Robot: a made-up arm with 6 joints. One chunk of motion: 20 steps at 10 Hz.
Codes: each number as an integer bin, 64 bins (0 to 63) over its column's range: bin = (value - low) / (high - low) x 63, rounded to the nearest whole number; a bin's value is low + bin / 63 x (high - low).
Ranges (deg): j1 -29..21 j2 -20..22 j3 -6..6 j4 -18..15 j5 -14..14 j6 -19..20
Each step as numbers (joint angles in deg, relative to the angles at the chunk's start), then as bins.
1 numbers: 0.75 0.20 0.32 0.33 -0.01 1.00
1 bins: 37 30 33 35 31 32
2 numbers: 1.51 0.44 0.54 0.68 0.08 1.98
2 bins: 38 31 34 36 32 34
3 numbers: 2.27 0.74 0.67 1.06 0.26 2.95
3 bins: 39 31 35 36 32 35
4 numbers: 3.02 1.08 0.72 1.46 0.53 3.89
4 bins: 40 32 35 37 33 37
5 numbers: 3.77 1.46 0.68 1.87 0.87 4.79
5 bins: 41 32 35 38 33 38
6 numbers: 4.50 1.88 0.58 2.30 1.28 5.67
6 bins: 42 33 35 39 34 40
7 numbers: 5.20 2.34 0.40 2.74 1.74 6.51
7 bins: 43 34 34 40 35 41
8 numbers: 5.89 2.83 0.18 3.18 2.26 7.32
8 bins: 44 34 32 40 37 43
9 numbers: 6.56 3.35 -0.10 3.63 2.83 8.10
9 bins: 45 35 31 41 38 44
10 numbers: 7.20 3.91 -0.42 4.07 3.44 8.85
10 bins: 46 36 29 42 39 45
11 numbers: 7.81 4.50 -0.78 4.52 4.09 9.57
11 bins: 46 37 27 43 41 46
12 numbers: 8.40 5.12 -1.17 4.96 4.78 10.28
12 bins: 47 38 25 44 42 47
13 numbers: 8.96 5.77 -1.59 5.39 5.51 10.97
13 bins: 48 39 23 45 44 48
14 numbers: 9.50 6.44 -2.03 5.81 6.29 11.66
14 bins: 49 40 21 45 46 50
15 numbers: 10.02 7.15 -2.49 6.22 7.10 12.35
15 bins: 49 41 18 46 47 51
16 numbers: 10.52 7.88 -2.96 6.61 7.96 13.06
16 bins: 50 42 16 47 49 52
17 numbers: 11.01 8.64 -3.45 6.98 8.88 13.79
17 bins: 50 43 13 48 51 53
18 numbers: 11.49 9.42 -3.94 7.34 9.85 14.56
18 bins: 51 44 11 48 54 54
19 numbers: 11.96 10.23 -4.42 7.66 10.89 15.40
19 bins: 52 45 8 49 56 56
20 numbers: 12.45 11.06 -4.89 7.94 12.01 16.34
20 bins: 52 47 6 50 59 57
